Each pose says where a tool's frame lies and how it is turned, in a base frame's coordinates. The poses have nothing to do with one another.
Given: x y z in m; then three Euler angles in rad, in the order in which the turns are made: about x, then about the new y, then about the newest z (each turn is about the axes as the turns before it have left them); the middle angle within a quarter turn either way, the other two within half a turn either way.
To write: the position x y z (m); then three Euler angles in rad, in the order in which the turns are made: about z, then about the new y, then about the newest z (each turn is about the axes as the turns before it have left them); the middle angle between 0 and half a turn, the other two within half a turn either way. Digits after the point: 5 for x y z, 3 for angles.
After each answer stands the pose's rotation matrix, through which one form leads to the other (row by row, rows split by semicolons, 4 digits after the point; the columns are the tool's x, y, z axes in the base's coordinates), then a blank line. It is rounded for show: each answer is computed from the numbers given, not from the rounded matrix.
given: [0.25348, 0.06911, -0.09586, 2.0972, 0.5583, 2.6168]
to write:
[0.25348, 0.06911, -0.09586, -0.945, 2.011, -1.797]
-0.7340 -0.4250 0.5297; -0.6481 0.2053 -0.7333; 0.2029 -0.8816 -0.4261

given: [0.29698, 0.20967, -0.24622, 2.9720, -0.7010, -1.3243]
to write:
[0.29698, 0.20967, -0.24622, -2.944, 2.424, -1.065]
0.1865 0.7411 -0.6450; 0.9293 -0.3461 -0.1290; -0.3188 -0.5753 -0.7532

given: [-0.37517, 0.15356, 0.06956, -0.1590, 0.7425, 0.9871]
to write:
[-0.37517, 0.15356, 0.06956, 0.171, 0.756, 0.754]
0.4060 -0.6148 0.6761; 0.7649 0.6335 0.1167; -0.5000 0.4698 0.7275

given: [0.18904, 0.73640, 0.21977, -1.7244, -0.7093, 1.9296]
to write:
[0.18904, 0.73640, 0.21977, 2.286, 1.687, 0.459]
-0.2665 -0.7105 -0.6513; -0.3693 -0.5489 0.7499; -0.8903 0.4403 -0.1161

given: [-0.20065, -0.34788, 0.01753, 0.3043, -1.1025, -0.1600]
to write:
[-0.20065, -0.34788, 0.01753, -2.991, 1.126, 2.643]
0.4456 0.0719 -0.8923; -0.4160 0.8993 -0.1352; 0.7927 0.4314 0.4306

